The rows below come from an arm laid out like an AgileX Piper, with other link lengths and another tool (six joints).
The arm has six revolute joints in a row. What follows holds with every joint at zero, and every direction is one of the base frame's.
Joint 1 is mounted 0.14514 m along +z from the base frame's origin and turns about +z.
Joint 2 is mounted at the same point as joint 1 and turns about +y.
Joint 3 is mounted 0.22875 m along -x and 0.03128 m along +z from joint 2 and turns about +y.
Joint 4 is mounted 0.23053 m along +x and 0.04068 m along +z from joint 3 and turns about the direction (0.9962, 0, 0.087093).
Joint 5 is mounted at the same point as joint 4 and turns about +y.
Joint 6 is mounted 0.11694 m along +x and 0.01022 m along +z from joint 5 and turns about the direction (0.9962, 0, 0.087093).
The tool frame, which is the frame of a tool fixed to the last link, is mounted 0.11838 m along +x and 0.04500 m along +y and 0.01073 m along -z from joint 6; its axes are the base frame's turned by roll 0.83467, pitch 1.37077 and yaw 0.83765 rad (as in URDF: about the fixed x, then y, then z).
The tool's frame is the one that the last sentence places.
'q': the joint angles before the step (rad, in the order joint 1, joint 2, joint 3, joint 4, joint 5, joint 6). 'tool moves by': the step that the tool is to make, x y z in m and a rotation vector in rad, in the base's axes. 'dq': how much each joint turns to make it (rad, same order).
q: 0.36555, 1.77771, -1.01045, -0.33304, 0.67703, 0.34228
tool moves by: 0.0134, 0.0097, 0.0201, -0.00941, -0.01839, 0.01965
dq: 0.02485, 0.00372, -0.10233, 0.00746, 0.08475, -0.02251
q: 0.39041, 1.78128, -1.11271, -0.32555, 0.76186, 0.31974
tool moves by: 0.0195, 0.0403, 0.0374, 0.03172, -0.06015, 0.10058
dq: 0.07661, 0.01298, -0.17621, 0.04058, 0.08410, -0.07013
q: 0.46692, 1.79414, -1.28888, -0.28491, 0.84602, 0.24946
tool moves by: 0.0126, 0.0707, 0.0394, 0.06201, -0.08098, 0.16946
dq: 0.12653, 0.06474, -0.23208, 0.04839, 0.05246, -0.07875
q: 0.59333, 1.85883, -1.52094, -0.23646, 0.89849, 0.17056
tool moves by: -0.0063, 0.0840, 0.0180, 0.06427, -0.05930, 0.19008
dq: 0.14527, 0.12924, -0.23240, 0.04370, 0.00658, -0.06283
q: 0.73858, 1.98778, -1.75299, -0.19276, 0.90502, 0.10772
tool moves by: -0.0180, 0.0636, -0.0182, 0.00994, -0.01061, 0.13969
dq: 0.11643, 0.16743, -0.18141, 0.01383, -0.00477, -0.02860
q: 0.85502, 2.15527, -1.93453, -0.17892, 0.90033, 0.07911
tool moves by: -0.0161, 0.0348, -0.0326, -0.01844, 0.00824, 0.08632
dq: 0.06739, 0.13906, -0.10583, 0.00430, -0.01667, -0.01959
